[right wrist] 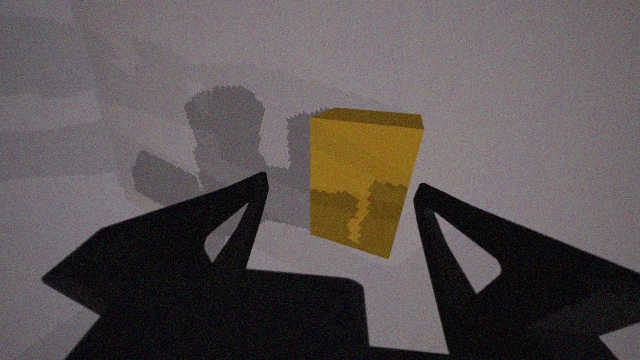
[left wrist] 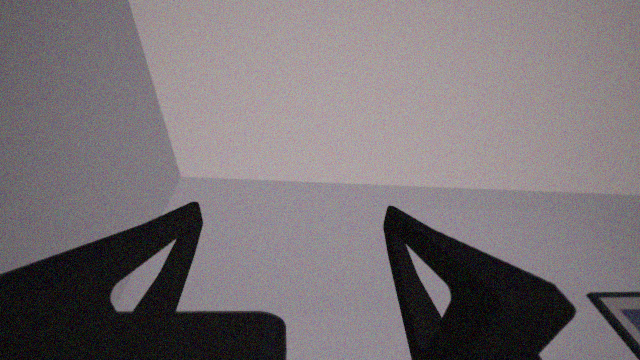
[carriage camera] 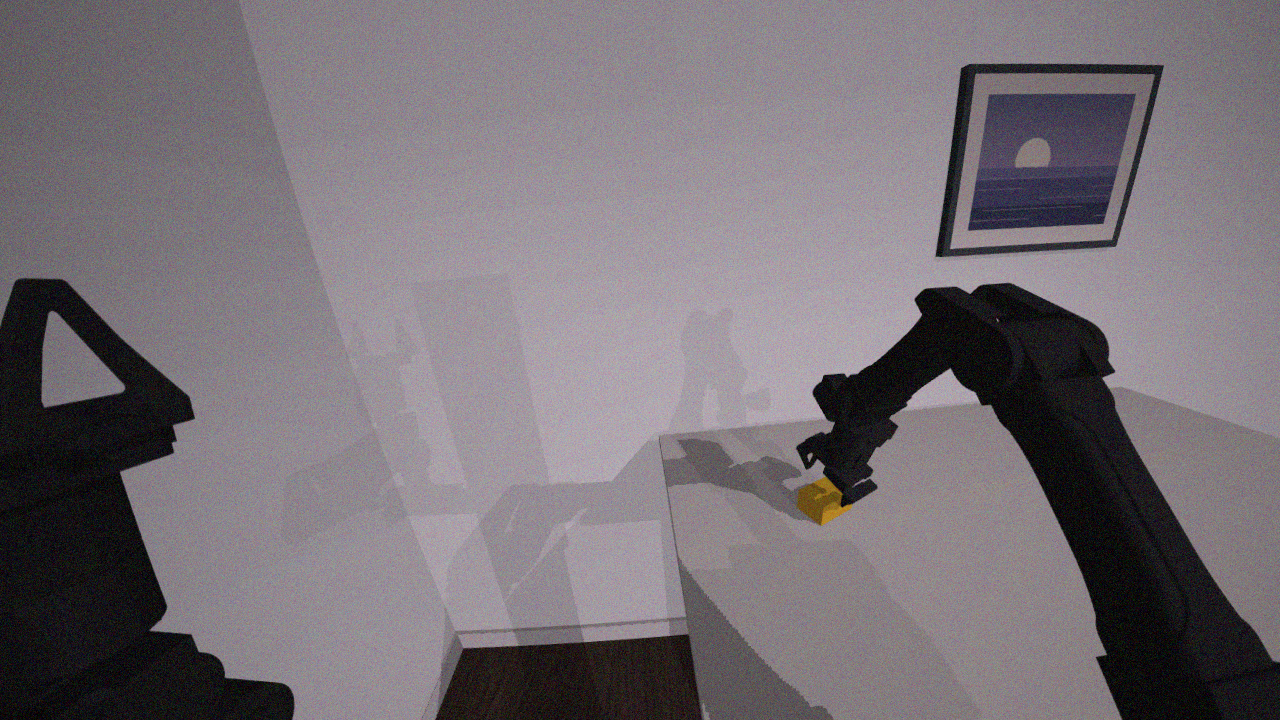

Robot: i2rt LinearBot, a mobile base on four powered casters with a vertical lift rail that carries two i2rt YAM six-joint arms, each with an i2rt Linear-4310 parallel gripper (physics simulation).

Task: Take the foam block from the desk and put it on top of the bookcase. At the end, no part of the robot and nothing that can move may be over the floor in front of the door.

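Places are measured from the left arm's base along level axes (x left, y ahead, z down), in millimetres.
Pixels of known places: left gripper, fingertip midpoint: point(left wrist: 295, 213); right gripper, fingertip midpoint: point(right wrist: 340, 185) point(carriage camera: 825, 486).
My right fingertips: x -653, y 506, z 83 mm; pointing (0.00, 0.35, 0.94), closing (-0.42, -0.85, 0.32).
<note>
Behind a point stands the place of what it marks.
The yellow foam block point(carriage camera: 819, 503) @(x -623, y 461, z 85 mm) point(right wrist: 362, 170) @(x -669, y 501, z 85 mm) lies on the pale desk point(carriage camera: 769, 608) @(x -481, y 290, z 130 mm), near its left part in the carriage view. My right gripper point(carriage camera: 827, 474) @(x -653, y 506, z 83 mm) point(right wrist: 340, 185) @(x -653, y 506, z 83 mm) is open above the block. In the right wrist view the block shows between the fingertips, closer to the right-hand finger, and beyond them; in the carriage view a finger hides part of it. My left gripper point(left wrist: 295, 213) @(x -6, y 44, z -432 mm) is open and empty, raised in front of bare wall; part of it shows at the left edge of the carriage view. The bookcase and the door do not show.
A framed picture point(carriage camera: 950, 161) @(x -1103, y 910, z -554 mm) point(left wrist: 615, 320) @(x -1111, y 892, z -661 mm) hangs on the wall above the desk. Dark wooden floor point(carriage camera: 572, 680) @(x 63, y 685, z 1080 mm) shows to the left of the desk, with a wall corner beyond it. Shadows of the arms fall on the wall and the desk.
</note>
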